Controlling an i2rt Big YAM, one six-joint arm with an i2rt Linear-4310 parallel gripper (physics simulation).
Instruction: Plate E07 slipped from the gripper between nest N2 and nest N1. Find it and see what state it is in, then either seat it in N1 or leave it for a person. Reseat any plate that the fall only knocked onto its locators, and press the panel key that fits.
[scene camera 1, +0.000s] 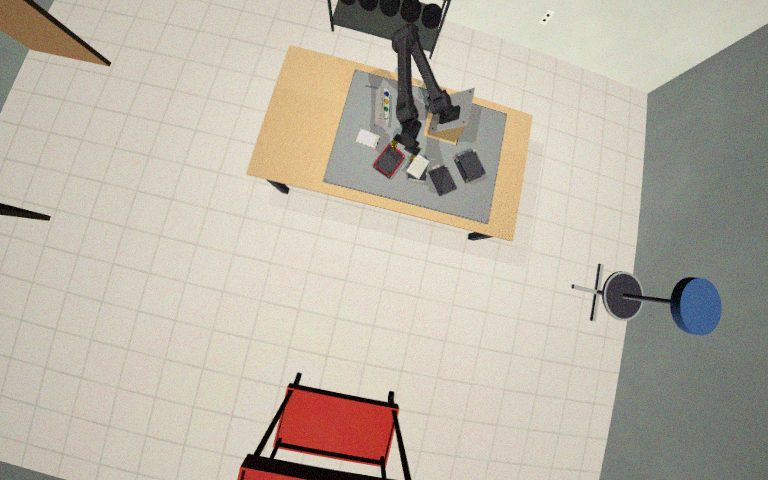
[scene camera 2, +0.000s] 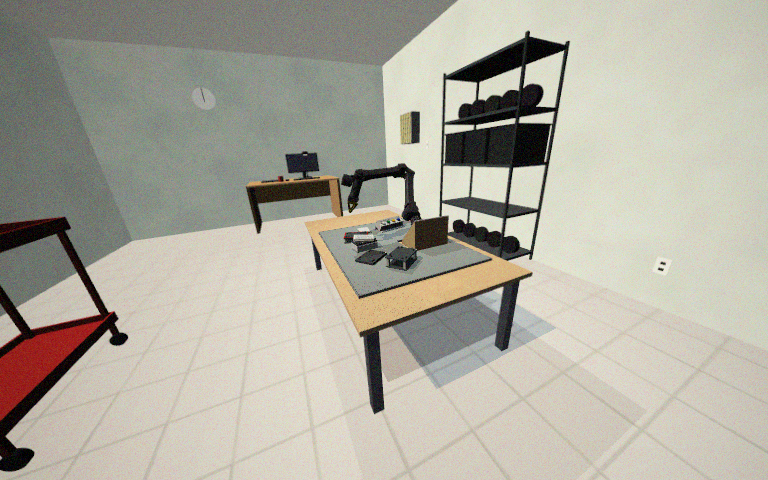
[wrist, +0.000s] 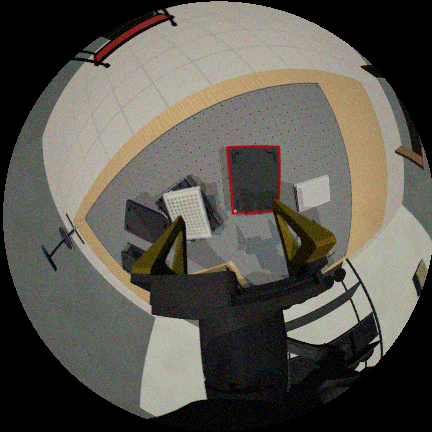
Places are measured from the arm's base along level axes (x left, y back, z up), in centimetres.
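Where they show: gripper, between the fingertips: (scene camera 1: 401, 155) (scene camera 2: 349, 211) (wrist: 227, 210); arm's base, origin of its link: (scene camera 1: 450, 115) (scene camera 2: 419, 228).
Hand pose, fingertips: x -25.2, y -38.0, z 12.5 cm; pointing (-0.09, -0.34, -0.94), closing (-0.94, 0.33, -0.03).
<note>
Things, the pixels of their top centre, and the offset from my fingertips. "spot": a spot on its surface instead. Level surfaces: height alone.
- dark nest with a red rim, centre of its top: (wrist: 256, 180) (scene camera 1: 389, 160) (scene camera 2: 356, 233) dx -5.4, dy +4.5, dz -18.0 cm
- low dark piece, a spot on its surface: (wrist: 144, 220) (scene camera 2: 368, 255) (scene camera 1: 440, 181) spot: dx +28.1, dy -0.3, dz -21.2 cm
- raised dark nest, centre of its top: (wrist: 137, 271) (scene camera 2: 401, 251) (scene camera 1: 472, 164) dx +44.6, dy +12.7, dz -15.7 cm
- key panel, centre of its top: (scene camera 1: 382, 102) (scene camera 2: 389, 218) dx -16.0, dy +37.1, dz -14.2 cm
- white flat piece, centre of its top: (wrist: 314, 193) (scene camera 1: 368, 138) dx -20.6, dy +16.8, dz -21.2 cm
- grey mat, height of its surface: dz -22.6 cm
My gripper (scene camera 1: 404, 151) (scene camera 2: 352, 208) (wrist: 227, 210) is open and empty, above the mat. A dark nest with a red rim (scene camera 1: 389, 160) (wrist: 254, 175) stands ahead of the fingers. Left of it in the wrist view, a white plate with a grid of wells (scene camera 1: 417, 166) (scene camera 2: 364, 238) (wrist: 188, 212) rests on a dark nest (wrist: 216, 220), turned and offset against it. A low dark piece (scene camera 1: 441, 180) (scene camera 2: 370, 256) (wrist: 144, 220) and a raised dark nest (scene camera 1: 470, 165) (scene camera 2: 402, 255) lie beyond. Nest and plate labels are unreadable. The key panel (scene camera 1: 386, 106) (scene camera 2: 390, 224) shows coloured keys.
A white flat piece (scene camera 1: 368, 138) (wrist: 313, 192) lies on the grey mat (scene camera 1: 342, 164) (wrist: 300, 115) beside the red-rimmed nest. An upright board (scene camera 1: 467, 100) (scene camera 2: 431, 232) stands near the arm's base. A shelf unit (scene camera 2: 498, 63) is behind the table; a red cart (scene camera 1: 336, 424) stands apart.
</note>
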